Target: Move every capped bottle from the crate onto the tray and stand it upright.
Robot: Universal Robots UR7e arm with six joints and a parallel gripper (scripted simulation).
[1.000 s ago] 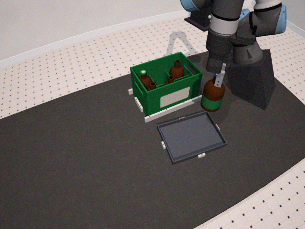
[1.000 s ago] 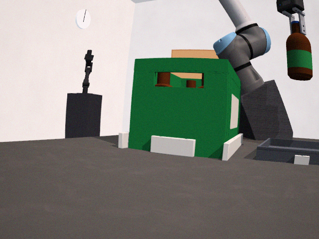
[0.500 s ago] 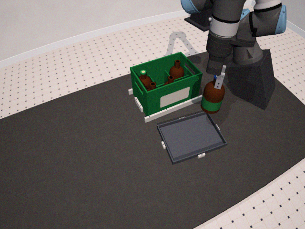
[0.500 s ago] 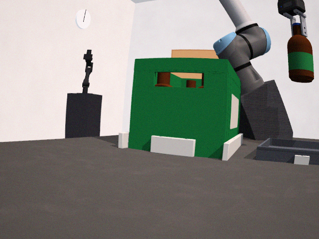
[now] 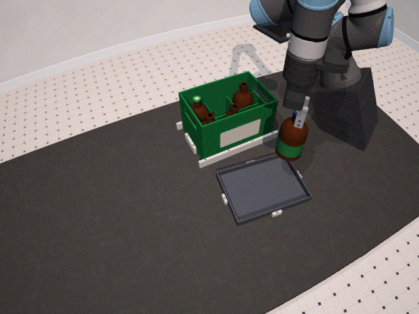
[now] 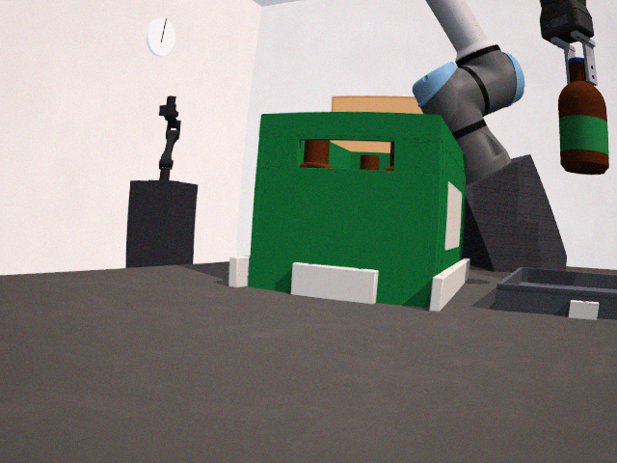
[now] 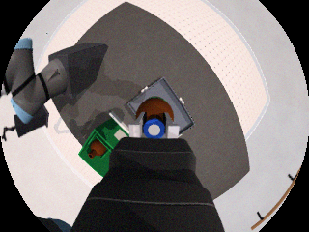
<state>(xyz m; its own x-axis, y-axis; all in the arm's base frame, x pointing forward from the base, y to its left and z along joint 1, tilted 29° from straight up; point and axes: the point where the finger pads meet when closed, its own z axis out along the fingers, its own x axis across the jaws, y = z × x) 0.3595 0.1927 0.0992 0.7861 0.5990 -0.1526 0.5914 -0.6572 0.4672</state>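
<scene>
Now: the blue-capped bottle 6 cm below my hand. From my hand the other things lie so: crate (28 cm to the right, 21 cm below, 1 cm ahead); grey tray (28 cm below, 6 cm ahead, 2 cm to the right); open bottle (31 cm to the right, 21 cm below, 9 cm behind).
</scene>
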